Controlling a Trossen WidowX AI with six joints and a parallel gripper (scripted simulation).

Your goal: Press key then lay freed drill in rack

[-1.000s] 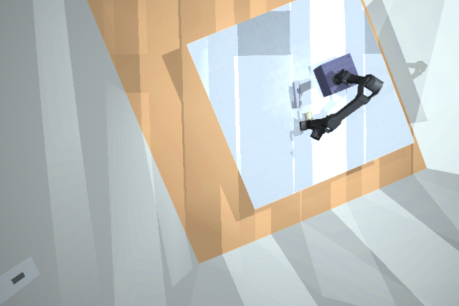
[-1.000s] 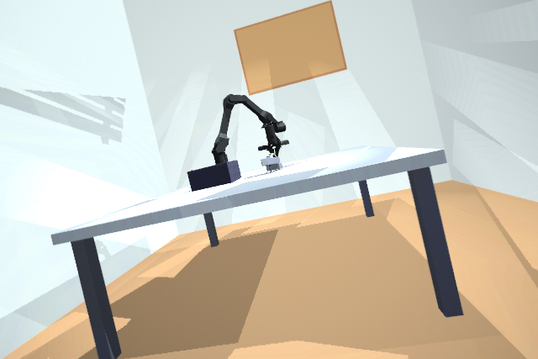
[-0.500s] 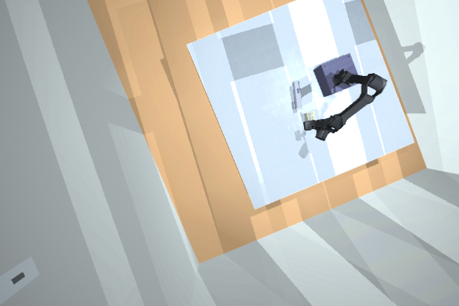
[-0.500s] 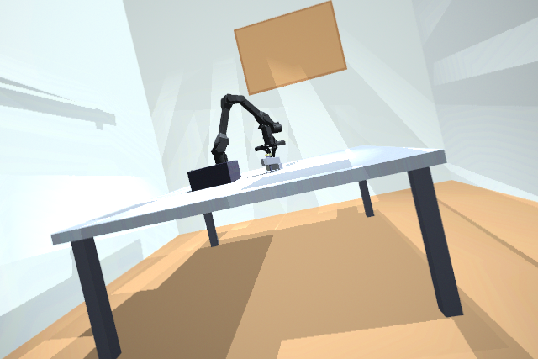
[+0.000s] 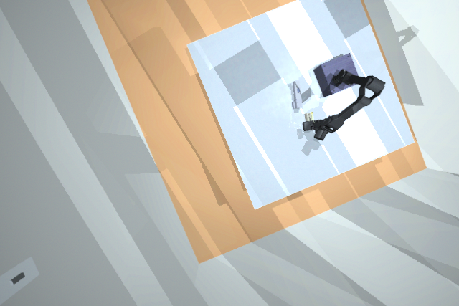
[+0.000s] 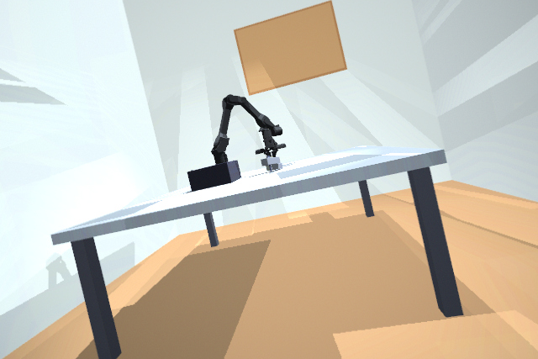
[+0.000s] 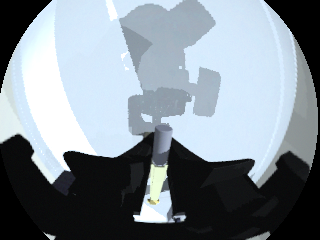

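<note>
The drill lies 2 cm behind my gripper tip, 3 cm to the right of it and 4 cm above it. From my gripper tip the other things lie so: grey rack: 2 cm behind, 5 cm to the right, 2 cm below.
</note>
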